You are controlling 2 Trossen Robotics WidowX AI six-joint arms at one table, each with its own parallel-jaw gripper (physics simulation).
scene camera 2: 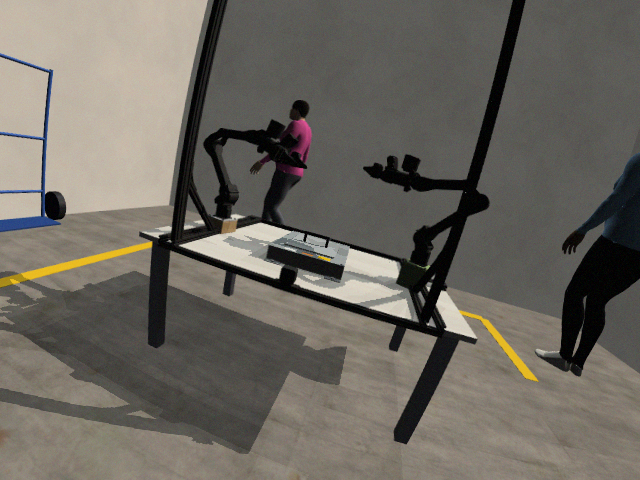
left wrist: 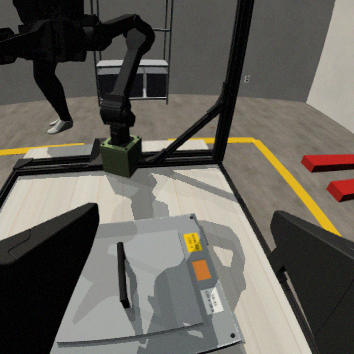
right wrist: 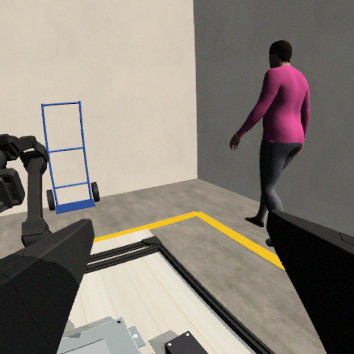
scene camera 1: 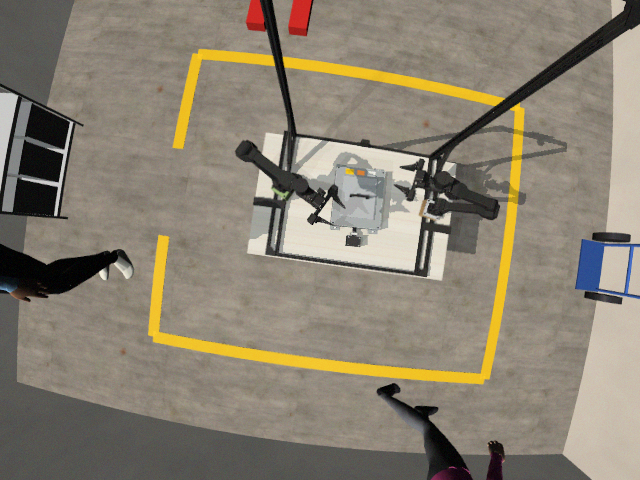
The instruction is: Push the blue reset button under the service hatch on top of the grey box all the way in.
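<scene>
The grey box (scene camera 1: 336,219) (scene camera 2: 305,261) (left wrist: 225,322) (right wrist: 117,332) stands on the table. Its service hatch (scene camera 1: 369,209) (left wrist: 160,300) lies shut on top, with a black bar handle (scene camera 1: 360,195) (scene camera 2: 326,242) (left wrist: 122,275) standing up from it. The blue reset button does not show in any view; the area under the hatch is hidden. My left gripper (scene camera 1: 399,176) (scene camera 2: 305,166) (left wrist: 187,216) is open and empty, above and to the right of the box in scene camera 1, tilted down. My right gripper (scene camera 1: 338,215) (scene camera 2: 364,169) (right wrist: 180,224) is open and empty, high above the box's left edge there.
Yellow, orange and white labels line one edge of the box. A small black block (scene camera 1: 353,239) (right wrist: 186,345) sits beside it. A black frame (scene camera 1: 346,266) (scene camera 2: 310,296) borders the table, with tall posts (scene camera 2: 199,113) (left wrist: 235,75). A person in pink (scene camera 2: 299,139) (right wrist: 285,105) stands beyond the table.
</scene>
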